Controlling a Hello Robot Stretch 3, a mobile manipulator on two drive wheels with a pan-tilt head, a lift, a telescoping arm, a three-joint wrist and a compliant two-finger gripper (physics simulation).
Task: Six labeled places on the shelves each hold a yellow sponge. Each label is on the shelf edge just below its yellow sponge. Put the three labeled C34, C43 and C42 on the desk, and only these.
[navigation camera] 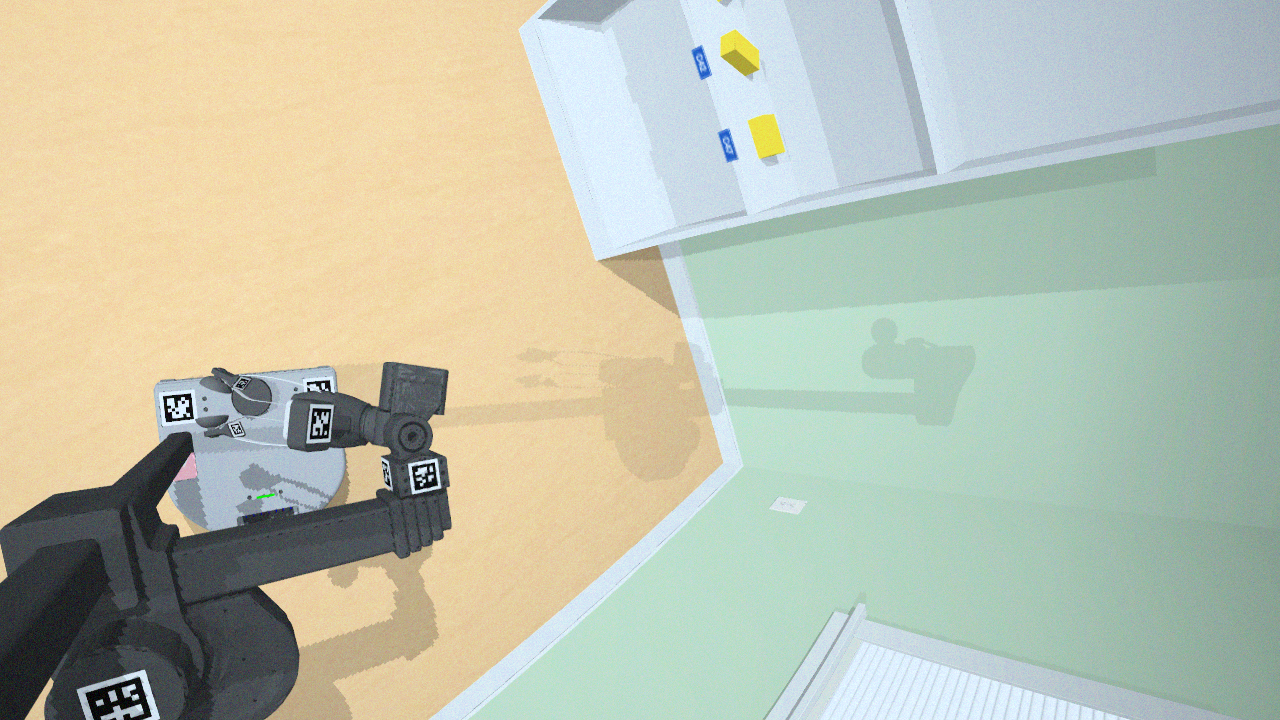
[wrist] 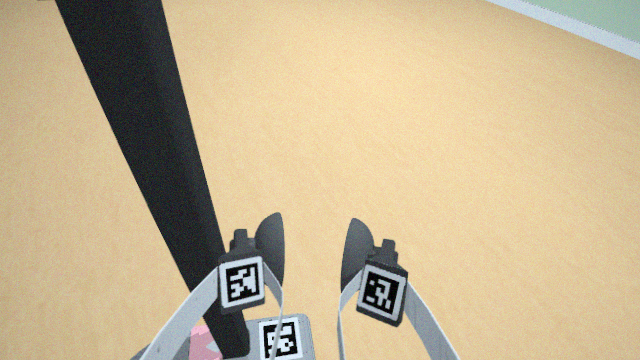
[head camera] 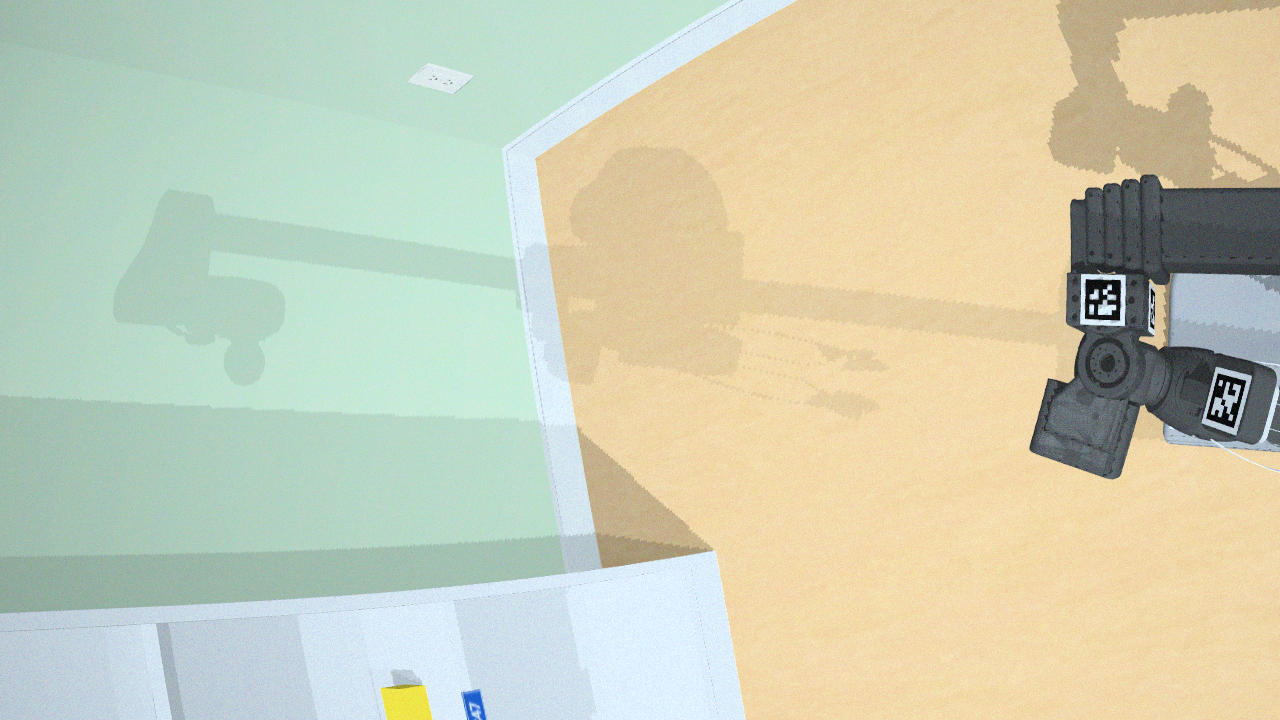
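Where they show: gripper, fingertip midpoint: (navigation camera: pixel 201 400); robot's base, link origin: (navigation camera: pixel 251 395).
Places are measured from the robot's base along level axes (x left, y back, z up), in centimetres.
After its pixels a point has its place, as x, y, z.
In the navigation camera view, a yellow sponge (navigation camera: pixel 739 51) @(-93.9, -72.7, 65.7) and another yellow sponge (navigation camera: pixel 766 136) @(-102.4, -53.0, 65.1) stand on a shelf of the white shelf unit (navigation camera: pixel 572 134) @(-86.8, -69.2, 8.6) (head camera: pixel 640 626) @(-108.0, -47.2, 10.0). A sliver of a third shows at the top edge. Their blue labels (navigation camera: pixel 700 61) @(-86.4, -69.7, 59.5) (navigation camera: pixel 727 145) @(-93.4, -49.9, 59.5) are too blurred to read surely. In the head camera view, one yellow sponge (head camera: pixel 407 703) @(-103.2, -50.8, 65.0) and a partly cut-off blue label (head camera: pixel 474 705) @(-94.0, -48.4, 59.6), seemingly ending in 7, show at the bottom edge. My gripper (wrist: pixel 314 240) @(6.2, -2.4, 50.6) (navigation camera: pixel 213 402) @(6.2, -2.4, 50.6) is open and empty, over my base, well away from the shelves. The desk does not show.
My arm (head camera: pixel 1217 230) @(-7.0, 10.1, 77.0) (navigation camera: pixel 286 543) @(-1.0, 9.4, 77.0) is drawn in above the base (navigation camera: pixel 313 483) @(-9.6, 18.2, 16.0). My dark mast (wrist: pixel 150 125) crosses the wrist view. Green walls with a white skirting (head camera: pixel 546 358) @(-143.6, 1.2, 5.3) (navigation camera: pixel 707 385) @(-148.1, 13.9, 3.3) meet in a corner beside the shelf unit. A wall outlet (head camera: pixel 440 77) @(-143.4, 54.3, 40.8) (navigation camera: pixel 788 505) @(-144.0, 54.3, 40.4) and a ribbed white panel (navigation camera: pixel 939 685) @(-98.1, 70.6, 105.5) show.
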